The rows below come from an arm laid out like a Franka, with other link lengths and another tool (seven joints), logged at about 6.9 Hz.
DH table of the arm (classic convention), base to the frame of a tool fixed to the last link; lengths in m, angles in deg. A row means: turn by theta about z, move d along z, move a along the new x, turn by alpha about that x. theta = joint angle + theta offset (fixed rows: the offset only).
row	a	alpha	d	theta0
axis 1	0	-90	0.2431	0
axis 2	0	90	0	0
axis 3	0.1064	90	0.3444	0
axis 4	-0.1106	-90	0	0
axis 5	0	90	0.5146	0
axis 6	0.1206	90	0	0
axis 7	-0.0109	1.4	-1.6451	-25.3
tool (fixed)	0	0	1.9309	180
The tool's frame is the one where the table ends.
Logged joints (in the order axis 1, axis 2, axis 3, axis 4, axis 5, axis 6, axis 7), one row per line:
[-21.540 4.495 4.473 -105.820 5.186 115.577 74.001]
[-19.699 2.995 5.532 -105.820 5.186 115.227 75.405]
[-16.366 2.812 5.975 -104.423 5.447 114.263 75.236]
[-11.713 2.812 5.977 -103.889 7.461 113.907 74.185]
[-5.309 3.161 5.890 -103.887 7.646 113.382 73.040]
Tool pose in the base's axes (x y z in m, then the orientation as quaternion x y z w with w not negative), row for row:
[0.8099 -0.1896 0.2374 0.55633 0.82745 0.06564 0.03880]
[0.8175 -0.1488 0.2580 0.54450 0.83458 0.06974 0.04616]
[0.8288 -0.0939 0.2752 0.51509 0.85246 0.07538 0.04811]
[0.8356 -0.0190 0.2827 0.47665 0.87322 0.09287 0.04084]
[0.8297 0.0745 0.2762 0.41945 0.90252 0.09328 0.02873]
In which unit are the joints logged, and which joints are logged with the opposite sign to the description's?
The joints are logged in degrees. Opposite sign: none.
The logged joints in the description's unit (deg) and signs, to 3 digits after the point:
[-21.540 4.495 4.473 -105.820 5.186 115.577 74.001]
[-19.699 2.995 5.532 -105.820 5.186 115.227 75.405]
[-16.366 2.812 5.975 -104.423 5.447 114.263 75.236]
[-11.713 2.812 5.977 -103.889 7.461 113.907 74.185]
[-5.309 3.161 5.890 -103.887 7.646 113.382 73.040]

